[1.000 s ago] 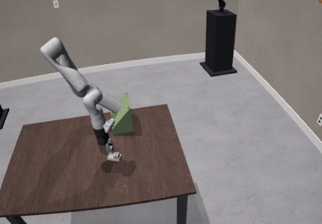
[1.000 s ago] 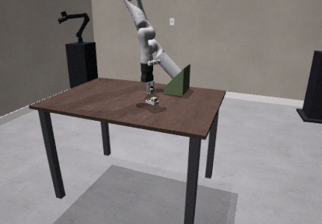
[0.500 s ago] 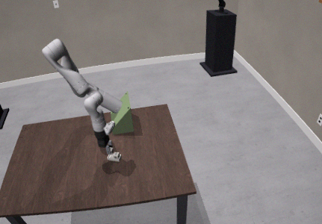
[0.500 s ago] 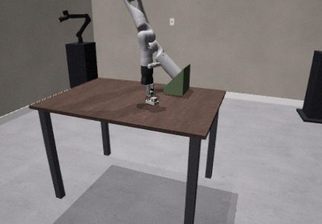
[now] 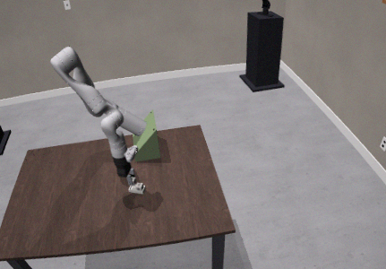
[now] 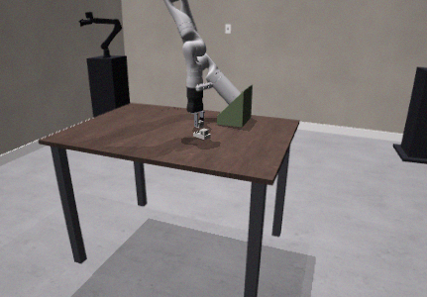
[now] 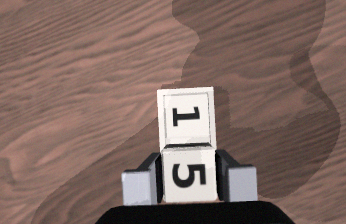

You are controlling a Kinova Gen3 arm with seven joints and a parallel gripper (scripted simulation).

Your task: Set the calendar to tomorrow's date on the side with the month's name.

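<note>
Right now my hand is 10 mm short of the white cube, 30 mm to the right of it and 50 mm above it. Also, from my hand: white calendar tray 10 mm ahead, 20 mm to the left, 60 mm below; then digit cube 10 mm below.
</note>
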